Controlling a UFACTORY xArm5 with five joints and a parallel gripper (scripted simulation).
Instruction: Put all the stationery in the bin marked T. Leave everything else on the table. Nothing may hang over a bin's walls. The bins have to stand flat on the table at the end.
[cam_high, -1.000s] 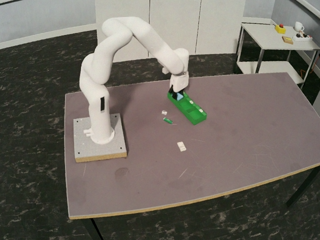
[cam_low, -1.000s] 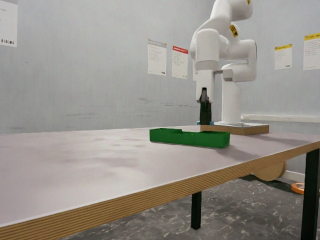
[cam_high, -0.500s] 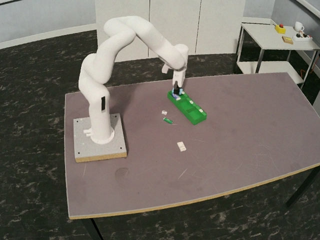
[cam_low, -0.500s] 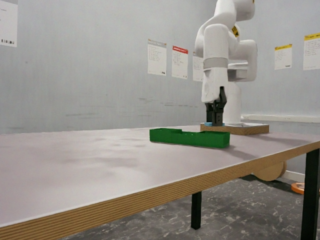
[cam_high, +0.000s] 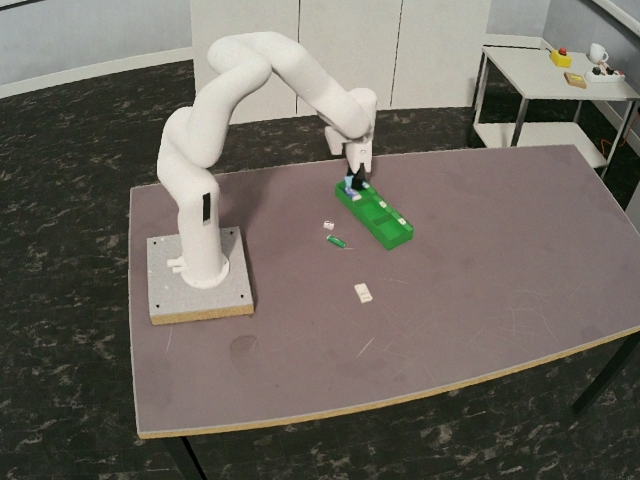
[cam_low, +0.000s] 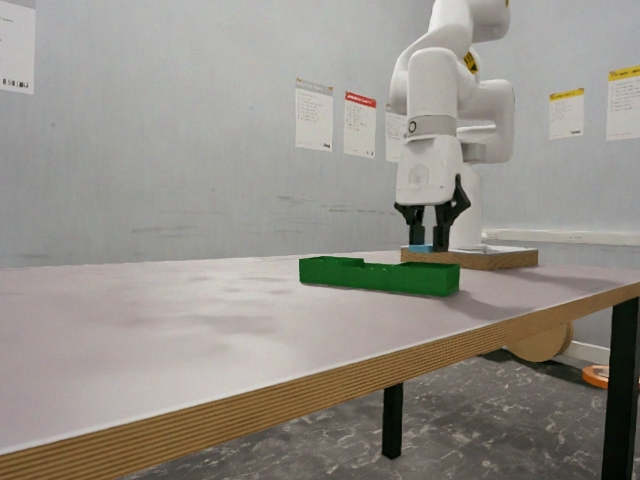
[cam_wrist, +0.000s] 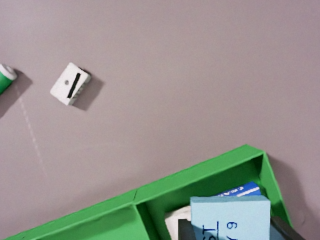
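The green marker lies 16 cm to the right of my hand, 9 cm behind it and 7 cm below it. From my hand the other things lie so: long green bin: 8 cm to the right, 6 cm below, 3 cm ahead; then flat white piece: 33 cm to the right, 7 cm below, 7 cm behind; then light blue block: 2 cm below.
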